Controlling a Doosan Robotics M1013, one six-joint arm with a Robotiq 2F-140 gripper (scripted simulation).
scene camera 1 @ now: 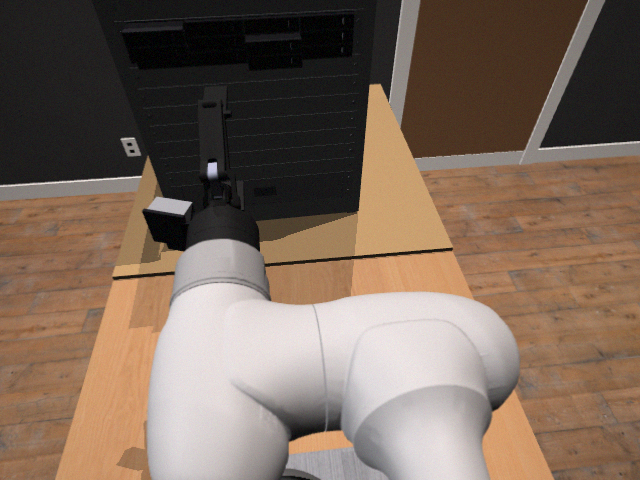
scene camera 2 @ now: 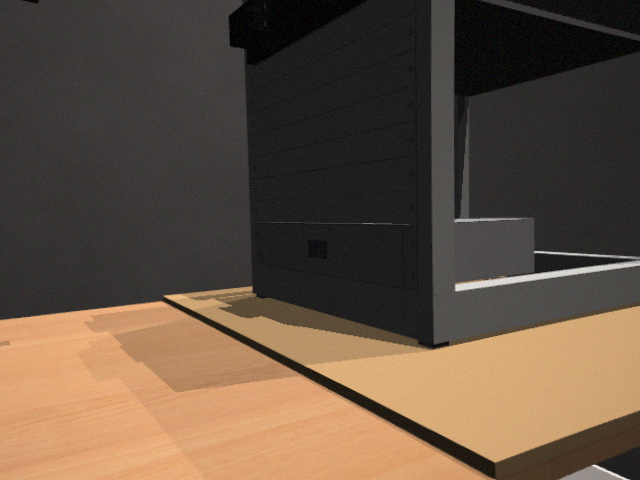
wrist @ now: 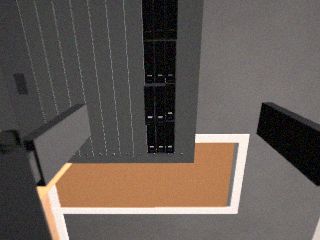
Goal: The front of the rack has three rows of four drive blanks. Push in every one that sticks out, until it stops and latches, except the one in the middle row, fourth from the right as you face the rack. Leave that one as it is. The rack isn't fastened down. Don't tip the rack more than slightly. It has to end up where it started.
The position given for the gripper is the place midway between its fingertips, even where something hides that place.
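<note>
Tan board [scene camera 2: 519, 396] visible, and again the board [scene camera 1: 396, 216]. A rack [scene camera 2: 364, 104] also appears as the rack [scene camera 1: 296, 138] and the rack [wrist: 60, 60]. The gripper [scene camera 1: 226, 140] is visible, as is the same gripper [wrist: 173, 119] from the wrist.
</note>
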